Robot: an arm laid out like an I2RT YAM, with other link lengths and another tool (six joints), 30 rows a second.
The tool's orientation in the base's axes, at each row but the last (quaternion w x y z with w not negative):
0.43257 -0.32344 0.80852 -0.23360
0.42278 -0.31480 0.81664 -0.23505
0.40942 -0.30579 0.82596 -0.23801
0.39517 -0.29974 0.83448 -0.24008
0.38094 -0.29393 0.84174 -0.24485
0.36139 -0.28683 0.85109 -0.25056
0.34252 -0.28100 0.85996 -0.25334
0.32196 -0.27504 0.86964 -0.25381
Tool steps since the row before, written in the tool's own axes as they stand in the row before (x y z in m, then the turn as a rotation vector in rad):
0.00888 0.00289 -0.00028 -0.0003 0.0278 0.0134
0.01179 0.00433 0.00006 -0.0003 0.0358 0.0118
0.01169 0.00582 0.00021 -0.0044 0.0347 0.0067
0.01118 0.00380 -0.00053 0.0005 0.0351 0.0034
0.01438 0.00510 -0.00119 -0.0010 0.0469 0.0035
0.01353 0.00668 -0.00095 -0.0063 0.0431 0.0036
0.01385 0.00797 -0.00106 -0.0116 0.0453 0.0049
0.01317 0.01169 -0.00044 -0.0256 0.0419 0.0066
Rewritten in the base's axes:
-0.00486 -0.00444 -0.00663 0.0026 0.0179 -0.0250
-0.00655 -0.00542 -0.00924 -0.0013 0.0236 -0.0294
-0.00722 -0.00414 -0.01007 -0.0032 0.0264 -0.0237
-0.00729 -0.00495 -0.00788 -0.0084 0.0238 -0.0246
-0.01023 -0.00597 -0.00969 -0.0112 0.0332 -0.0314
-0.01054 -0.00411 -0.01003 -0.0069 0.0340 -0.0266
-0.01166 -0.00315 -0.01052 -0.0034 0.0388 -0.0264
-0.01244 0.00008 -0.01247 0.0078 0.0448 -0.0195

